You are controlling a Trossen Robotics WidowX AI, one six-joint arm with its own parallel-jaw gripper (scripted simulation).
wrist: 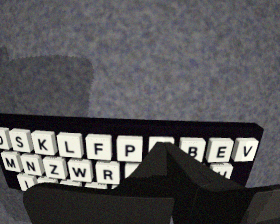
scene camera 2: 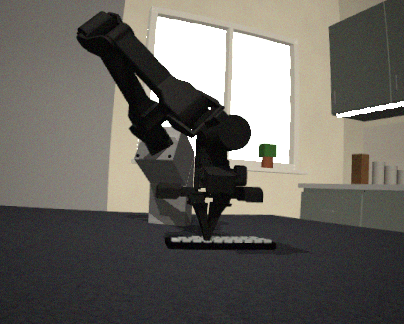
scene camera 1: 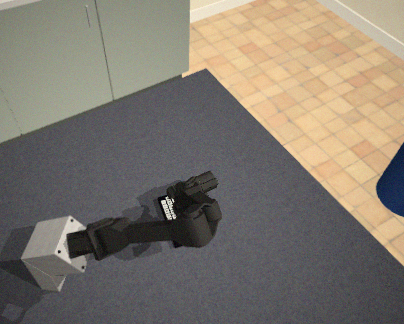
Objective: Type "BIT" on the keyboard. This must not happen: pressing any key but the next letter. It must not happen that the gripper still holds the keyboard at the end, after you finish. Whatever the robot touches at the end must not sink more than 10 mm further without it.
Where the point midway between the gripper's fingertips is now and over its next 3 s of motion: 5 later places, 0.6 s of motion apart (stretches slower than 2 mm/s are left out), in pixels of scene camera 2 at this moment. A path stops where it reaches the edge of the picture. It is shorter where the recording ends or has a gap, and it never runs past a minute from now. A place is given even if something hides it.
The gripper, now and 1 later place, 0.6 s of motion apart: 206,240; 218,224
